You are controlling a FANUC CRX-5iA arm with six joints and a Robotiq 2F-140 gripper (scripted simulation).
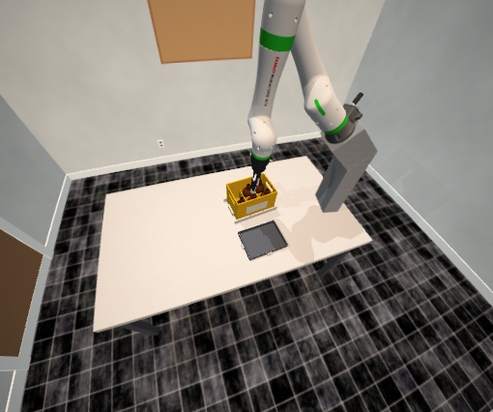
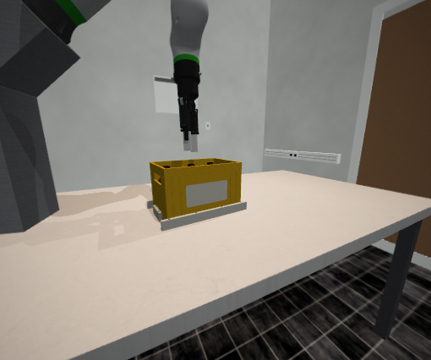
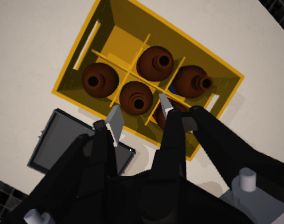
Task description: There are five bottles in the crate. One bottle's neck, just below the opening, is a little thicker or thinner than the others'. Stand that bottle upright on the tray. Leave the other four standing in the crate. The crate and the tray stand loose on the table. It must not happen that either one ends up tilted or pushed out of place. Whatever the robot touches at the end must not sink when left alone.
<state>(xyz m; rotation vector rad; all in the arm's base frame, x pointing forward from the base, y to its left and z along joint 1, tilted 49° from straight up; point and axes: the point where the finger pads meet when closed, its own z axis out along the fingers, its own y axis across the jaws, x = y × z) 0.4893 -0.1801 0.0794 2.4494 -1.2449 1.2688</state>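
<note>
Right now my hand is 2 cm past the crate, 4 cm to the left of it and 16 cm above it. From my hand the other things lie so: brown bottle: 15 cm below; then dark grey tray: 10 cm ahead, 21 cm to the left, 23 cm below.
</note>
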